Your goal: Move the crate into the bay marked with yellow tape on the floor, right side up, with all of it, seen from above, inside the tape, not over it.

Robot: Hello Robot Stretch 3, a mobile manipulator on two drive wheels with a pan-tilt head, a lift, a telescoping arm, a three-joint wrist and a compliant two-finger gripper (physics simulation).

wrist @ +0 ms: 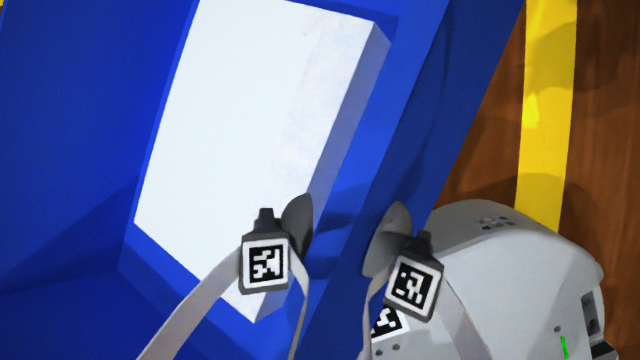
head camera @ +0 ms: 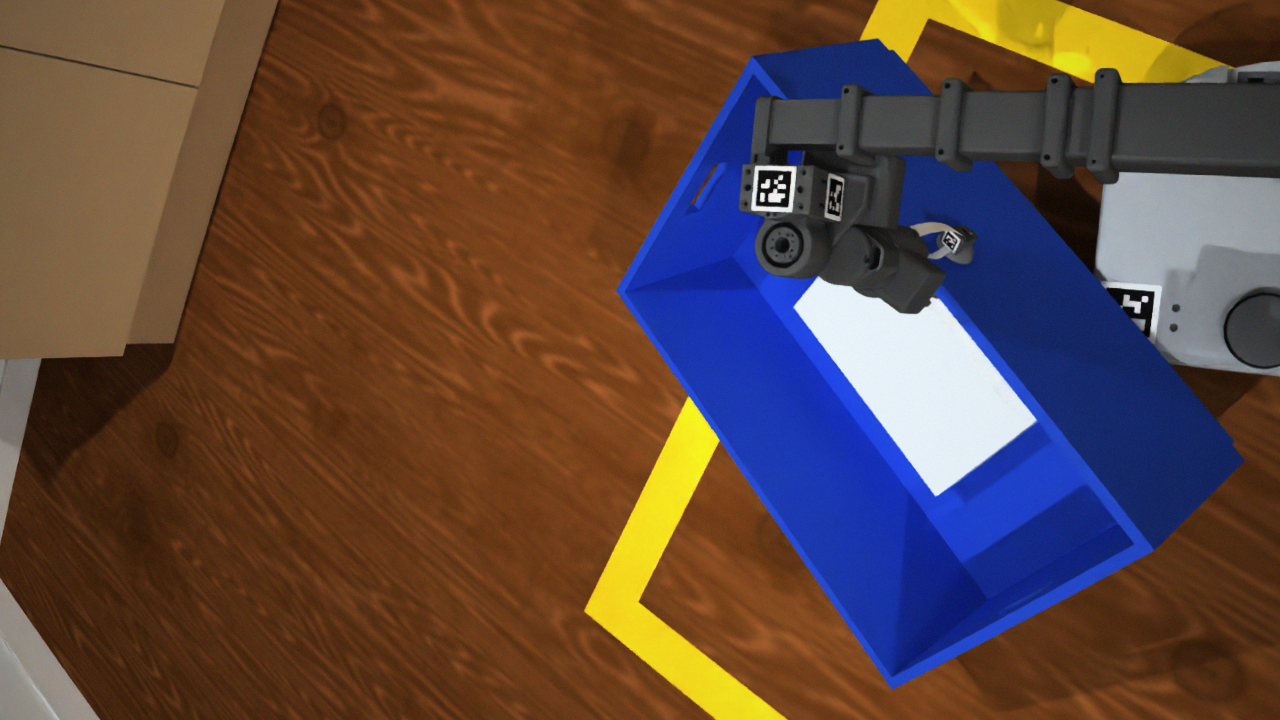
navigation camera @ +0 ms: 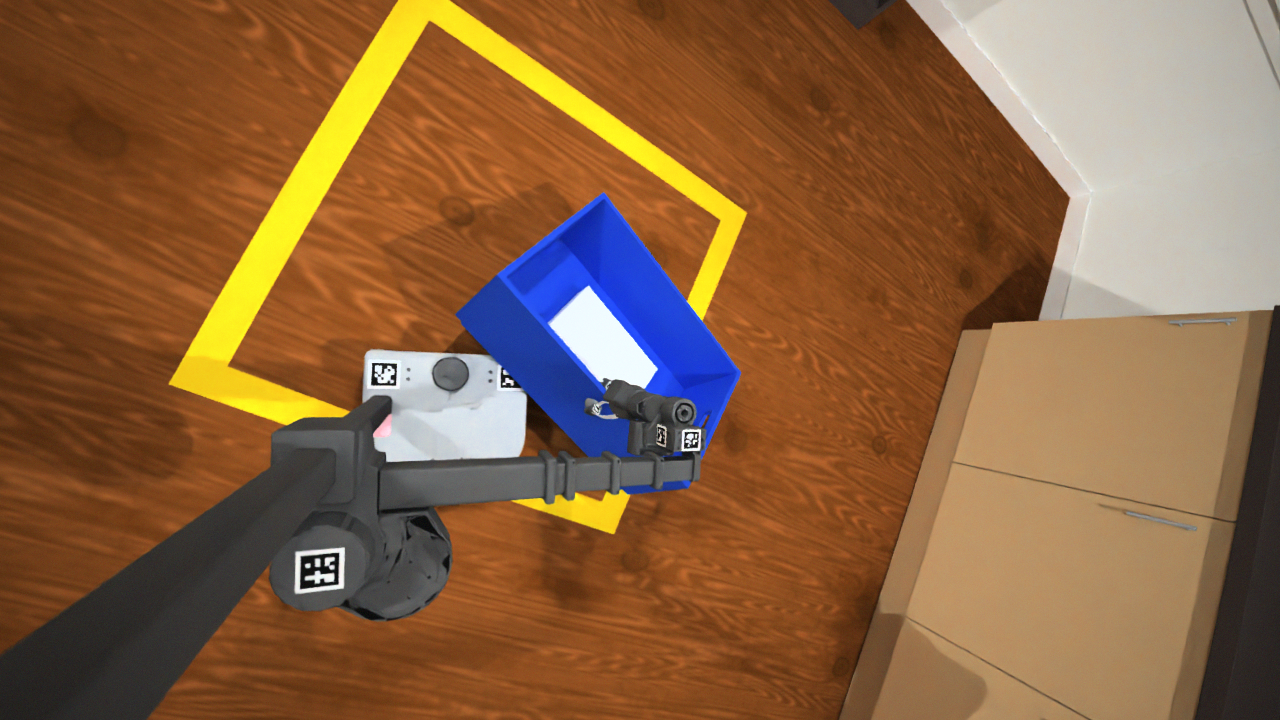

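Seen in the pictures: gripper, fingertip midpoint: (head camera: pixel 949 265) (navigation camera: pixel 594 396); robot's base, link origin: (wrist: pixel 393 326) (head camera: pixel 1259 327) (navigation camera: pixel 449 372).
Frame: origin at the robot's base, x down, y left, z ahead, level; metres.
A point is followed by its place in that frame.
Note:
The blue crate (head camera: pixel 769 376) {z 0.124, x -0.095, y -0.562 m} (navigation camera: pixel 662 304) {z 0.204, x -0.148, y -0.518 m} (wrist: pixel 75 125) {z 0.243, x -0.120, y -0.459 m} is open side up, with a white block (head camera: pixel 921 385) {z 0.105, x -0.143, y -0.346 m} (navigation camera: pixel 599 335) {z 0.110, x -0.141, y -0.347 m} (wrist: pixel 240 100) {z 0.035, x -0.151, y -0.393 m} inside. My gripper (head camera: pixel 944 273) {z -0.030, x -0.309, y -0.286 m} (navigation camera: pixel 600 396) {z -0.030, x -0.309, y -0.286 m} (wrist: pixel 345 225) {z -0.030, x -0.309, y -0.286 m} is shut on the crate's long wall nearest my base, one finger inside and one outside. The crate appears raised, since its near wall overlaps my base in the head and navigation views. The yellow tape (head camera: pixel 662 510) {z 0.360, x 0.000, y -0.758 m} (navigation camera: pixel 299 205) {z 0.368, x -0.001, y 0.336 m} (wrist: pixel 547 125) {z -0.320, x -0.001, y -0.213 m} outlines the bay. Seen from above, the crate is partly over the bay and crosses the tape near one corner; its underside is hidden.
My base (head camera: pixel 1163 232) {z -0.087, x -0.160, y -0.105 m} (navigation camera: pixel 447 420) {z -0.100, x -0.159, y 0.003 m} (wrist: pixel 500 265) {z -0.145, x -0.160, y -0.136 m} stands beside the crate, partly within the taped outline. A tan cabinet (head camera: pixel 89 179) {z -0.089, x -0.319, y -1.871 m} (navigation camera: pixel 1092 394) {z 0.007, x -0.521, y -1.908 m} stands beyond the crate's far end. A white wall (navigation camera: pixel 1163 107) {z 1.179, x -0.462, y -2.604 m} and a dark object (navigation camera: pixel 861 8) {z 1.366, x -0.063, y -1.312 m} are near the navigation view's top right.

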